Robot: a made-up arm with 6 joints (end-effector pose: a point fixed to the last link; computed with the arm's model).
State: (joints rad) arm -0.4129 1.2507 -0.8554 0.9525 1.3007 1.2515
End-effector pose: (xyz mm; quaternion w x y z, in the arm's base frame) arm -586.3 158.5 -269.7 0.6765 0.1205 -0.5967 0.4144
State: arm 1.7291 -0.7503 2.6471 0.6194 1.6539 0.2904
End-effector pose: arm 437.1 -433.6 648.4 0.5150 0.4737 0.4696 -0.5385
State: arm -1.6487 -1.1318 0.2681 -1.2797 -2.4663 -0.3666
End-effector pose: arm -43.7 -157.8 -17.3 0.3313 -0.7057 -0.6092 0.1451
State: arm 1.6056 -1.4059 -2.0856 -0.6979 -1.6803 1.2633
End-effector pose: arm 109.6 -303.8 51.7 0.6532 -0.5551 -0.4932 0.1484
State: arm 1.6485 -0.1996 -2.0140 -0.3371 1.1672 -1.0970
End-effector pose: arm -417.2 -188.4 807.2 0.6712 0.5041 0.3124 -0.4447
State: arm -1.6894 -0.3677 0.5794 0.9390 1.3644 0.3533
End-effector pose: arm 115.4 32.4 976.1 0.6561 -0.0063 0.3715 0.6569
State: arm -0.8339 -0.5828 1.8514 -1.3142 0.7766 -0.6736
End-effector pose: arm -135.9 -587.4 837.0 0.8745 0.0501 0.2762 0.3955
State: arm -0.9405 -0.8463 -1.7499 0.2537 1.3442 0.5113
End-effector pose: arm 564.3 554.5 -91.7 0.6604 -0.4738 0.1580 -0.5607
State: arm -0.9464 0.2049 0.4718 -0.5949 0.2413 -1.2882
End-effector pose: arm -644.1 22.9 740.0 0.7552 -0.6112 0.0641 0.2280
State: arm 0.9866 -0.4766 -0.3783 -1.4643 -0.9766 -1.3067
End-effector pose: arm -326.9 -231.4 59.3 0.7951 0.3706 -0.1580 0.4533
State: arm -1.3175 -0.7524 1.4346 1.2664 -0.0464 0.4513
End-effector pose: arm 30.4 74.4 1193.4 0.4616 -0.3623 0.4094 0.6986
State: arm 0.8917 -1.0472 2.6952 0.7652 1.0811 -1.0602
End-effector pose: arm 666.9 -429.3 409.5 0.3124 0.0321 0.9320 -0.1809
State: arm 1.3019 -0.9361 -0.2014 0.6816 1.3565 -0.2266
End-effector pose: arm -467.7 97.4 -10.4 0.7405 0.0114 -0.6717 -0.0209
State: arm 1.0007 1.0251 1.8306 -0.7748 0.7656 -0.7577
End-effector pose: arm 491.0 -530.8 -276.1 0.0222 -0.4440 -0.8937 -0.0597
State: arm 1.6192 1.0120 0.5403 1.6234 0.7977 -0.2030
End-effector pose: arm 757.9 374.4 -212.0 0.0204 -0.4892 -0.4351 -0.7557
